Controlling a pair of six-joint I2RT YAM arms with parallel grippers.
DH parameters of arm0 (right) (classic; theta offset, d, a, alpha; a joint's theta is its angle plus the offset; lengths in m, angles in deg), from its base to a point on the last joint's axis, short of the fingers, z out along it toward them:
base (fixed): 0 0 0 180
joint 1: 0 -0.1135 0.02 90
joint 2: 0 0 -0.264 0
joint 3: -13.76 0 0.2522 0
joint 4: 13.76 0 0.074 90
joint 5: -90 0 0 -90
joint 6: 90 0.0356 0 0
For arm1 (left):
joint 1: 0 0.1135 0.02 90
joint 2: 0 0 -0.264 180
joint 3: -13.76 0 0.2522 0
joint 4: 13.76 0 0.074 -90
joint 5: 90 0 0 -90
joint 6: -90 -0.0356 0 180
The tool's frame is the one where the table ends.
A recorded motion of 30 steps. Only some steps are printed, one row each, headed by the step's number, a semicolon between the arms.
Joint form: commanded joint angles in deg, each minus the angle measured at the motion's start. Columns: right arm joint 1, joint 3, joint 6, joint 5, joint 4, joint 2; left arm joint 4, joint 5, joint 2, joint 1, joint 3, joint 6.
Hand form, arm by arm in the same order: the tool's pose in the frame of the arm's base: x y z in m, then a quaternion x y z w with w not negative. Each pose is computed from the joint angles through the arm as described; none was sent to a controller.
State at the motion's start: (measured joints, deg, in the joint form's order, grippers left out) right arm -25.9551 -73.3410 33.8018 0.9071 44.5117 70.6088; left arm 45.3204 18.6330 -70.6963 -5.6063 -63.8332 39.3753
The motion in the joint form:
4: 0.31 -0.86 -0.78 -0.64 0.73 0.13; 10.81 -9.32 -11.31 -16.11 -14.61 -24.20
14: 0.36 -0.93 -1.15 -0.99 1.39 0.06; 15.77 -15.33 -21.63 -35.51 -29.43 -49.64
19: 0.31 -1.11 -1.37 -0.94 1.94 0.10; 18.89 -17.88 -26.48 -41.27 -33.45 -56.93
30: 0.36 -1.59 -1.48 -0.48 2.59 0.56; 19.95 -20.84 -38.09 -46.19 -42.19 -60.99
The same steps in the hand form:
4: 0.2303 0.1107 0.3644 0.05777 0.91093 0.20197 0.35507; 0.2641 -0.1114 0.3254 0.07607 0.95927 -0.15677 0.22236
14: 0.2294 0.1098 0.3641 0.05658 0.91285 0.19622 0.35355; 0.2466 -0.2180 0.3463 0.42540 0.86718 -0.09532 0.24074
19: 0.2288 0.1098 0.3642 0.05434 0.91443 0.19445 0.35078; 0.2360 -0.2526 0.3373 0.52078 0.82373 -0.06291 0.21515
30: 0.2299 0.1104 0.3641 0.05240 0.91674 0.19474 0.34486; 0.2445 -0.3084 0.3099 0.58370 0.78908 -0.03134 0.18884

